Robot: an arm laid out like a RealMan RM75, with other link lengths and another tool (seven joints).
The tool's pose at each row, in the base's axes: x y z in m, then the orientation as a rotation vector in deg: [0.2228 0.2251 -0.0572 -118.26 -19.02 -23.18]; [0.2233 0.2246 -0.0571 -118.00 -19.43 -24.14]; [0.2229 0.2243 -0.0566 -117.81 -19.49 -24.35]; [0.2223 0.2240 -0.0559 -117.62 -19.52 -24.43]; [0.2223 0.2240 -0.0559 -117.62 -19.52 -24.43]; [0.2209 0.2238 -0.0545 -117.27 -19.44 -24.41]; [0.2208 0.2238 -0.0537 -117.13 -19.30 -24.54]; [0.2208 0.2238 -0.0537 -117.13 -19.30 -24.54]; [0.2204 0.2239 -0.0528 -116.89 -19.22 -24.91]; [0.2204 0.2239 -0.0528 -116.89 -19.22 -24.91]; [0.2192 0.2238 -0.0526 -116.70 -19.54 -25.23]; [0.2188 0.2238 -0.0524 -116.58 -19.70 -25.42]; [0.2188 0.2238 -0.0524 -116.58 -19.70 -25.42]
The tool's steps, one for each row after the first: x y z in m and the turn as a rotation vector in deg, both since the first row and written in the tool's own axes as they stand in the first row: [0.0005 0.0004 -0.0004 0.05 0.54 -0.70]; [0.0003 0.0000 -0.0010 0.19 0.70 -0.83]; [0.0000 -0.0007 -0.0016 0.36 0.79 -0.88]; [0.0000 -0.0007 -0.0016 0.36 0.79 -0.88]; [-0.0007 -0.0022 -0.0027 0.69 0.89 -0.82]; [-0.0005 -0.0029 -0.0031 0.79 1.07 -0.78]; [-0.0005 -0.0029 -0.0031 0.79 1.07 -0.78]; [-0.0004 -0.0038 -0.0035 0.93 1.41 -0.88]; [-0.0004 -0.0038 -0.0035 0.93 1.41 -0.88]; [-0.0015 -0.0043 -0.0038 1.06 1.53 -1.24]; [-0.0017 -0.0047 -0.0040 1.13 1.62 -1.44]; [-0.0017 -0.0047 -0.0040 1.13 1.62 -1.44]
